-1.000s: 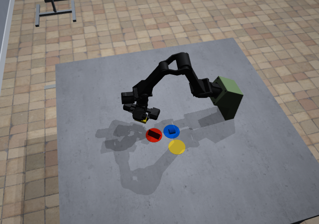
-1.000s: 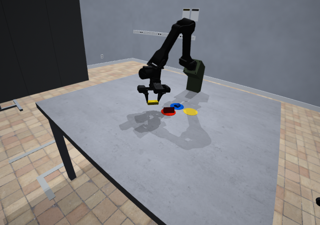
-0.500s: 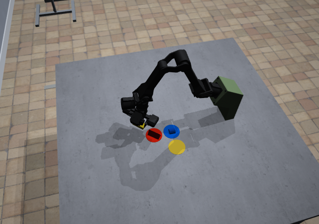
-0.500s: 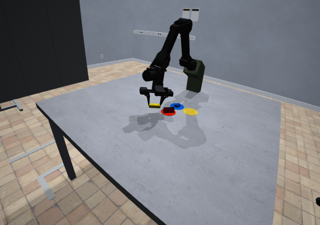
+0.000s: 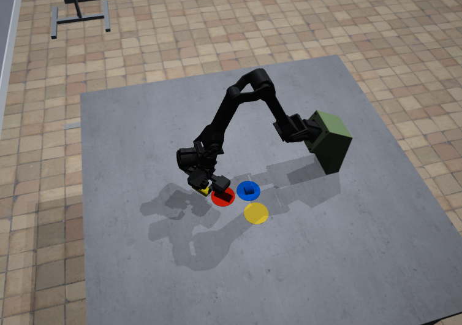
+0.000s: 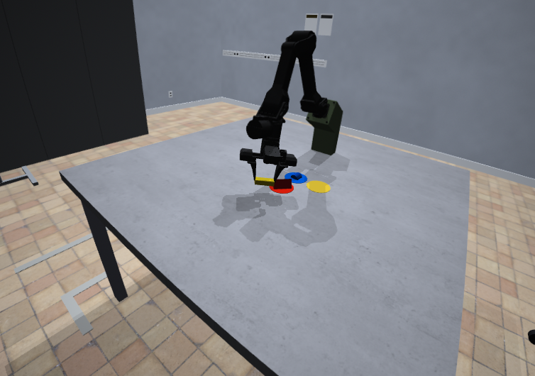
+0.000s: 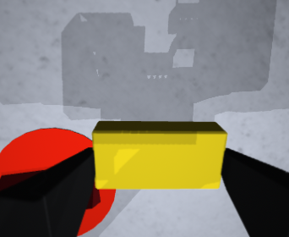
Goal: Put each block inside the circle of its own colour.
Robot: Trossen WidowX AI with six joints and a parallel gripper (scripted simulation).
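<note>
Right now the yellow circle is 140 mm behind my hand, 160 mm to the left of it and 80 mm below it. Round my hand: dark red block: 60 mm behind, 40 mm to the left, 70 mm below; then yellow block: 10 mm ahead, 40 mm below; then red circle: 60 mm behind, 40 mm to the left, 80 mm below.
</note>
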